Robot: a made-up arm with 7 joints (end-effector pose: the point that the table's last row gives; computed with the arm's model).
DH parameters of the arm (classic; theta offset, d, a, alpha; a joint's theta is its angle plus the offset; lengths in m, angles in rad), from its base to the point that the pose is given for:
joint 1: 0 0.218 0 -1.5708
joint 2: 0 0 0 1.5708
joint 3: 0 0.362 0.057 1.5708
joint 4: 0 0 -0.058 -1.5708
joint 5: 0 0.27 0 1.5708
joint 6: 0 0 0.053 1.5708
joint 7: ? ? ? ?
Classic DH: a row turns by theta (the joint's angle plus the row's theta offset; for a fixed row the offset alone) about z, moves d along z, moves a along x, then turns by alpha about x.
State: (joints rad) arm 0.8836 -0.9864 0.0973 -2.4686 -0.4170 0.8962 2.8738
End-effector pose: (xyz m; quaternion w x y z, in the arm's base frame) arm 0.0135 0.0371 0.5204 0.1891 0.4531 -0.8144 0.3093
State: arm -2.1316 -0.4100 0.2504 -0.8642 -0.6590 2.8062 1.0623
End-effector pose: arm 0.1051 0.0126 0.8682 0.6652 0.0952 -0.3454 0.6551
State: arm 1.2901 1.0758 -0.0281 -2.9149 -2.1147 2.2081 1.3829
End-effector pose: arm 0.0171 0.1396 0.1014 0.3911 0.3537 0.8479 -0.0543
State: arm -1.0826 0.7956 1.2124 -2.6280 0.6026 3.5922 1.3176
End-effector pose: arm 0.3130 -0.0844 0.2703 0.3292 -0.4499 0.8291 0.0432
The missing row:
joint 7: 0 0 0 0
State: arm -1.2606 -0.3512 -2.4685 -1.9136 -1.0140 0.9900 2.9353
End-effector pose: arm -0.3176 0.3037 0.3923 0.1745 -0.7657 0.0953 -0.6117
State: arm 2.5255 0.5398 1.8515 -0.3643 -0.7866 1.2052 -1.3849
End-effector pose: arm -0.3416 0.0852 0.8100 0.3533 0.7280 -0.5853 -0.0515
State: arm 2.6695 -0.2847 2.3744 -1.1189 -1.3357 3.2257 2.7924
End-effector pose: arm 0.2621 -0.2990 0.6738 0.0591 -0.2470 0.5652 -0.7849
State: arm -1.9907 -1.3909 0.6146 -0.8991 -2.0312 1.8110 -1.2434
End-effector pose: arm 0.3797 0.4374 0.5414 0.6615 -0.0971 -0.4831 -0.5654
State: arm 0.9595 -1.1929 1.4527 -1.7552 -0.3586 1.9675 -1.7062
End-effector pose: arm -0.5078 -0.0575 0.3935 0.6056 -0.4106 0.5828 0.3537
